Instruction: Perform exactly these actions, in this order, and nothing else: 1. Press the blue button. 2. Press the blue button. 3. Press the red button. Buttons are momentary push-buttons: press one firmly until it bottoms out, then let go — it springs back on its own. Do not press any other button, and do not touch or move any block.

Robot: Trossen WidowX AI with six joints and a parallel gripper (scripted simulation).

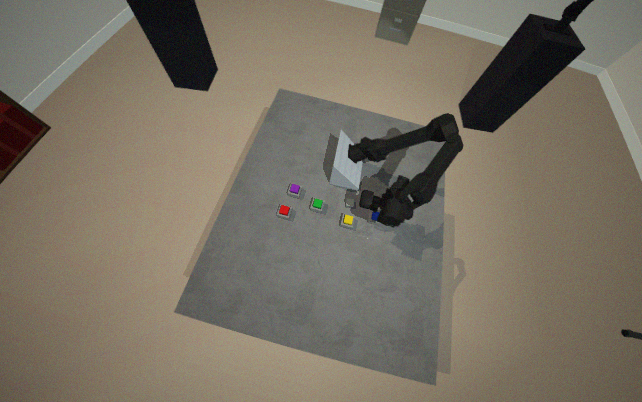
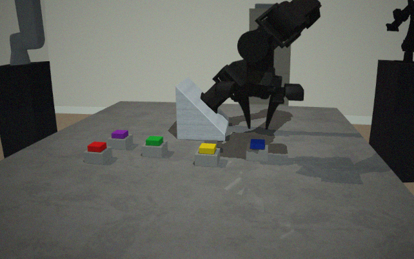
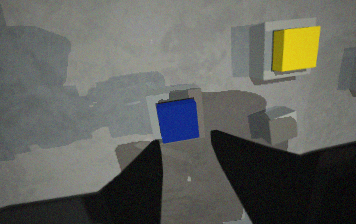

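My gripper tip is now 40 mm above the blue button. The rest, counted from my gripper tip: green button: 240 mm to the right, 40 mm below, 20 mm behind; then small grey block: 110 mm to the right, 60 mm below, 50 mm behind; then yellow button: 110 mm to the right, 40 mm below, 30 mm ahead.
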